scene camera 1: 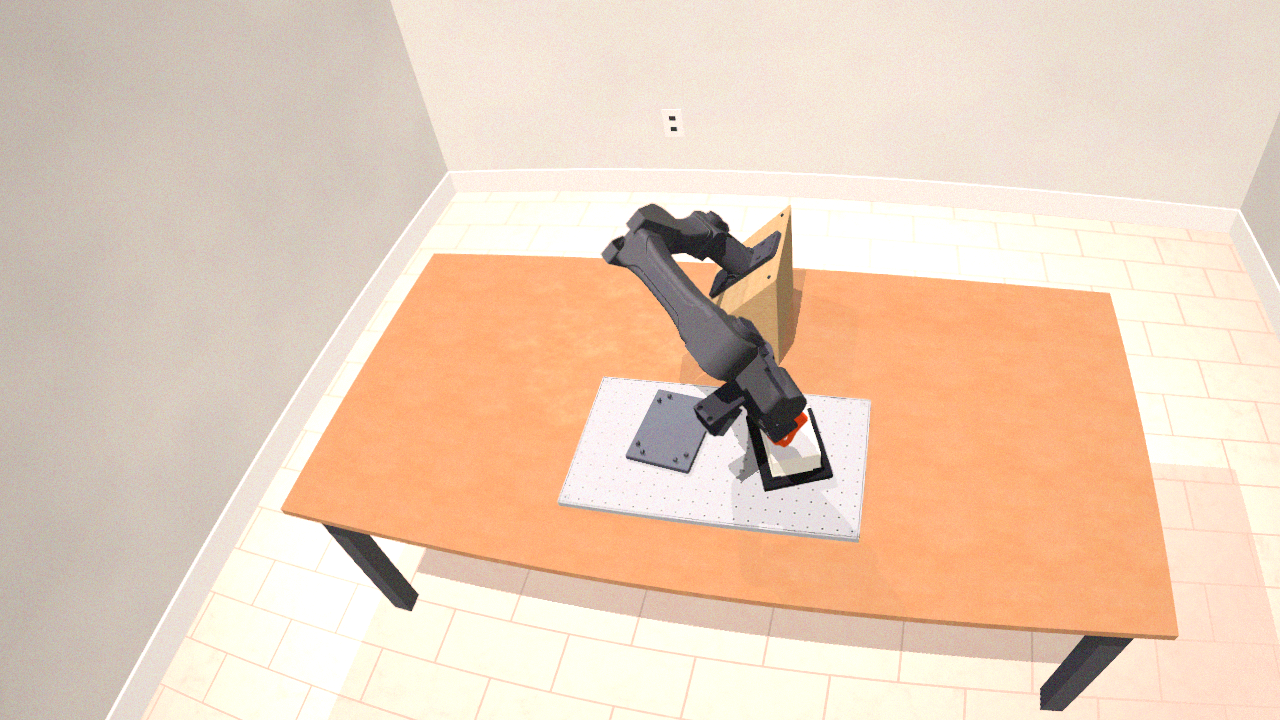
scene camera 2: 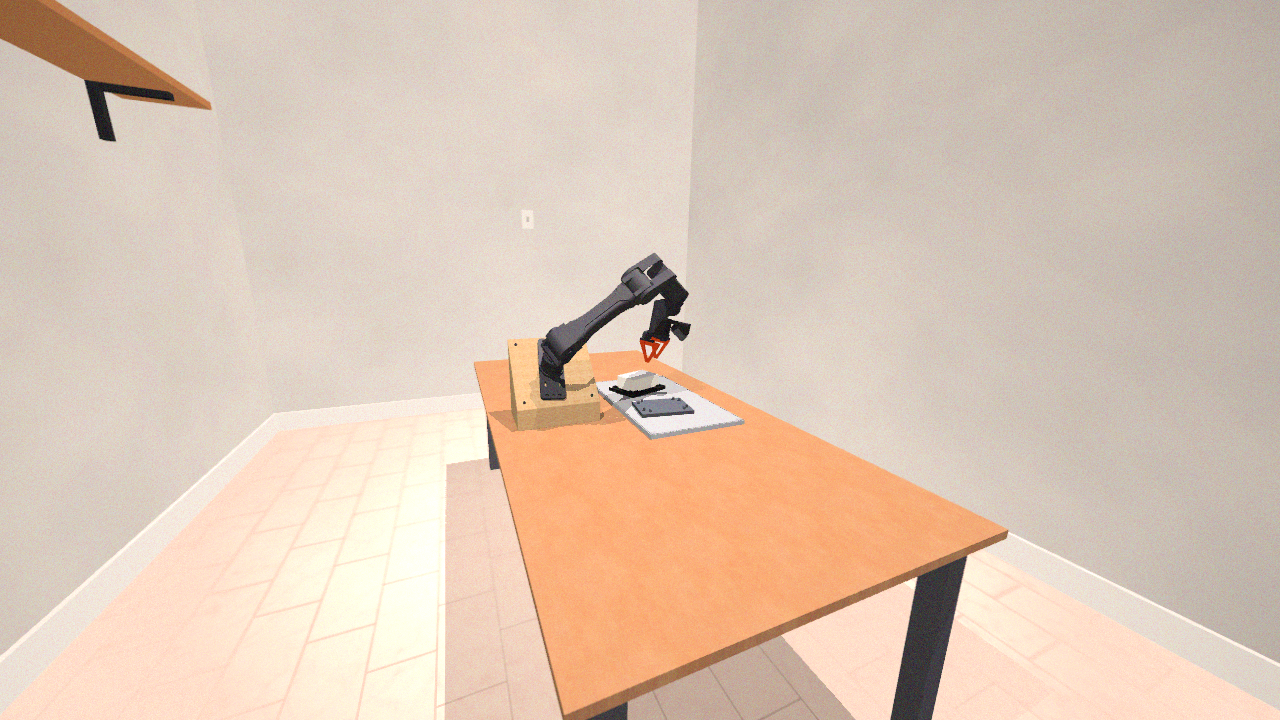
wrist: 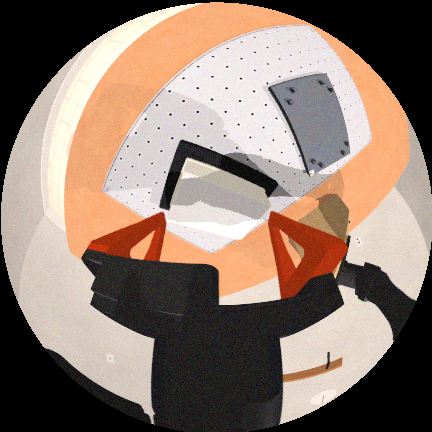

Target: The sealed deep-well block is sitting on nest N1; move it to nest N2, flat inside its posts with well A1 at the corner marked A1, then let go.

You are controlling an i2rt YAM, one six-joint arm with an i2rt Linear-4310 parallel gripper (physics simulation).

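Places are measured from the arm's base along level axes (x left, y back, z up), in centimetres.
Pixels of known places: gripper, fingertip midpoint: (scene camera 1: 768,425) (scene camera 2: 651,360) (wrist: 216,216); arm's base, link origin: (scene camera 1: 746,266) (scene camera 2: 551,368) (wrist: 337,271).
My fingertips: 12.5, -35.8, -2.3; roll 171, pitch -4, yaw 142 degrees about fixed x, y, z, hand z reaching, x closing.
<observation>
Ahead of a thing's pixels: the offset from my fingertips to its top centre, as dx, dy, dz. Level surfaces: height alone.
The pale sealed deep-well block @(+2.5, +4.0, -5.5) (scene camera 1: 794,456) (scene camera 2: 637,379) (wrist: 220,197) sits on nest N1 @(+2.4, +4.0, -9.1) (scene camera 1: 798,480) (scene camera 2: 635,391) (wrist: 225,164), which has a black raised rim. The marking of well A1 cannot be made out. Nest N2 @(-19.0, +3.2, -8.7) (scene camera 1: 666,434) (scene camera 2: 662,408) (wrist: 317,125) is a flat grey plate with small dark posts near its corners, and nothing stands on it. My gripper (scene camera 1: 789,431) (scene camera 2: 651,359) (wrist: 216,216) is open, its red fingers wide apart and empty. It hangs above the block without touching it. In scene camera 1 the arm hides part of the block's back end.
Both nests stand on a light perforated board @(-9.4, +0.9, -10.8) (scene camera 1: 608,483) (scene camera 2: 711,419) (wrist: 215,90) on the orange table @(dz -12.2) (scene camera 1: 984,447) (scene camera 2: 716,519). The arm's wooden base (scene camera 1: 771,308) (scene camera 2: 572,411) stands behind the board. A wall shelf (scene camera 2: 53,31) shows at the upper left in scene camera 2.
</observation>
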